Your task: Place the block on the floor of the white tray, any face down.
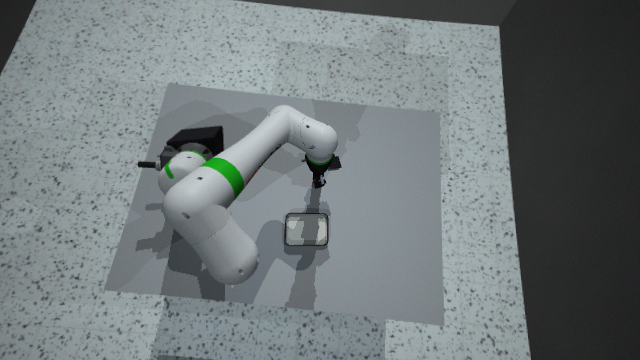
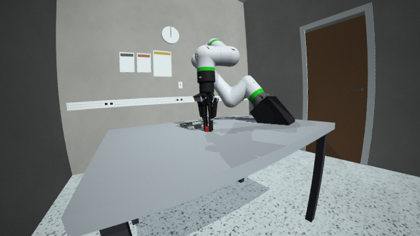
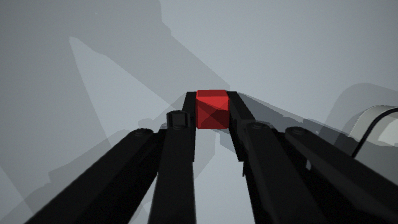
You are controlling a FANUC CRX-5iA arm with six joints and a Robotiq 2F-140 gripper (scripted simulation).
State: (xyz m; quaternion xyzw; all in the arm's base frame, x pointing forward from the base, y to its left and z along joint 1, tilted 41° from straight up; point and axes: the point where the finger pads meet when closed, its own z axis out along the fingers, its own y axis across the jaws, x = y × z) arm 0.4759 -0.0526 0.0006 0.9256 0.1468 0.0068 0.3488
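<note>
Now: the white tray 40 mm behind my hand, 200 mm to the right of it and 20 mm below it. From my hand the other things lie so: red block: 20 mm below.
</note>
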